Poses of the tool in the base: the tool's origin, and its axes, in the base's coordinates. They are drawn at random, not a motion.
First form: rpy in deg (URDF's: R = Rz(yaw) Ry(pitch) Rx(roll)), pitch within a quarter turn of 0, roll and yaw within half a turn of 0; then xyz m.
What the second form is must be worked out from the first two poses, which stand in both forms.
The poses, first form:
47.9 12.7 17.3 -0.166 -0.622 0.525
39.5 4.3 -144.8 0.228 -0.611 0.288
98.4 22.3 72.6 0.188 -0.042 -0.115
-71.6 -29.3 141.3 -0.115 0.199 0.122
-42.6 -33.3 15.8 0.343 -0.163 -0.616
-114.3 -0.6 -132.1 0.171 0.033 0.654
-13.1 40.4 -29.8 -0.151 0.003 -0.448
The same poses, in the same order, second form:
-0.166 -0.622 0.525 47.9 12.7 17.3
0.228 -0.611 0.288 39.5 4.3 -144.8
0.188 -0.042 -0.115 98.4 22.3 72.6
-0.115 0.199 0.122 -71.6 -29.3 141.3
0.343 -0.163 -0.616 -42.6 -33.3 15.8
0.171 0.033 0.654 -114.3 -0.6 -132.1
-0.151 0.003 -0.448 -13.1 40.4 -29.8

